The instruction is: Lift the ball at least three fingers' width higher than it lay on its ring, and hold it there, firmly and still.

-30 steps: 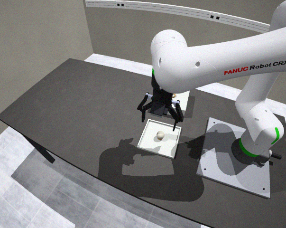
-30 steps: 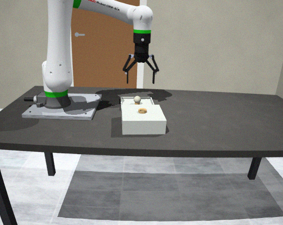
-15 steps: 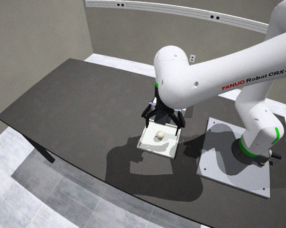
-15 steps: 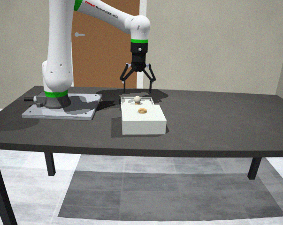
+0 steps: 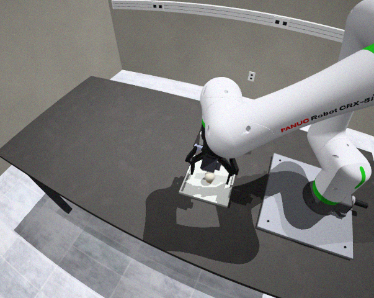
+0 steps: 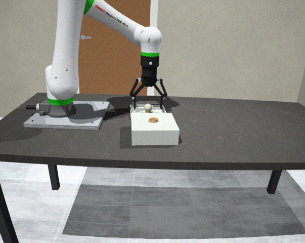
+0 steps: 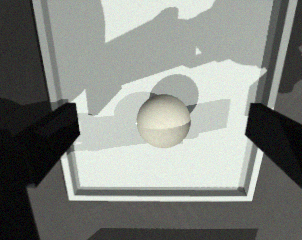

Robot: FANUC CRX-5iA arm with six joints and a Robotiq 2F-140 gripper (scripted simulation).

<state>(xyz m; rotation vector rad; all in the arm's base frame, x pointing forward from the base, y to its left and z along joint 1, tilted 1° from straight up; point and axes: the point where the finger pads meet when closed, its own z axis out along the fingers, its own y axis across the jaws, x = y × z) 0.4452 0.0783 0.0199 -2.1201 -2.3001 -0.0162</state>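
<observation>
The white tray lies 30 mm below my hand. From my hand the other things lie so: white block: 20 mm ahead, 270 mm to the right, 20 mm above; ball: 10 mm below.
</observation>
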